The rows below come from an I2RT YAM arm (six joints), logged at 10 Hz.
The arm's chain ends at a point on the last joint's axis. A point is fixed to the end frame.
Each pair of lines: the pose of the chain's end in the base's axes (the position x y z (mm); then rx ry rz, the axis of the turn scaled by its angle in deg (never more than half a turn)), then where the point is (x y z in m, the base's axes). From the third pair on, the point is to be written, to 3 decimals.
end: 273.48 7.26 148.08 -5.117 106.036 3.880
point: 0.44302 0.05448 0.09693
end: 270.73 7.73 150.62 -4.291 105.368 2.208
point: 0.44204 0.05009 0.10114
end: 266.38 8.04 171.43 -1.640 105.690 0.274
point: 0.439 0.042 0.121
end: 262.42 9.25 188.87 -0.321 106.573 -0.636
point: 0.435 0.039 0.136
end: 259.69 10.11 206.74 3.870 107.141 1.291
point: 0.433 0.037 0.154
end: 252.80 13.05 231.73 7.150 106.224 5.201
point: 0.427 0.043 0.184
